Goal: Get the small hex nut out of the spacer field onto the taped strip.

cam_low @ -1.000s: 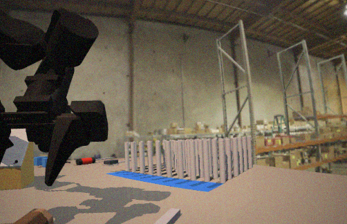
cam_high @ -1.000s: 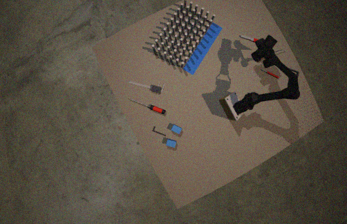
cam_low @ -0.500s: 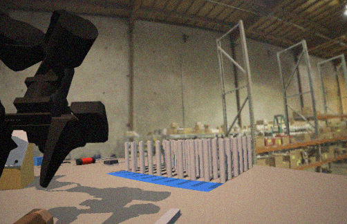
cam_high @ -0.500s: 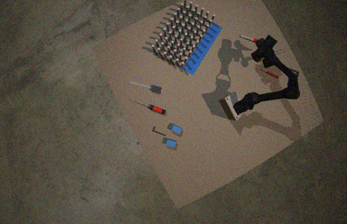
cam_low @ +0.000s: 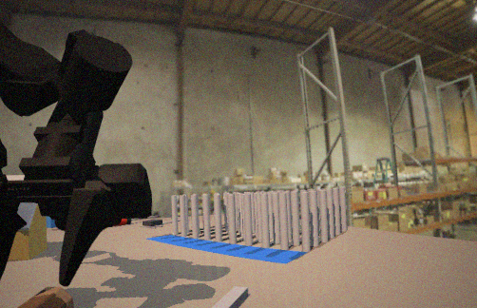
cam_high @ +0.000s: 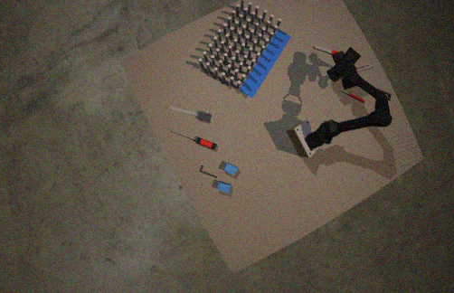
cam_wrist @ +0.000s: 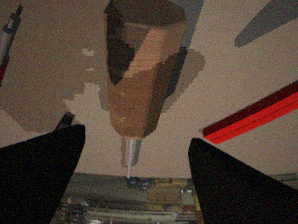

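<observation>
The wooden-handled tool is 10 cm to the right of my gripper tip, 4 cm below it and 2 cm behind it. From my gripper tip the other things lie so: blue taped strip: 34 cm to the left, 26 cm ahead, 5 cm below.
</observation>
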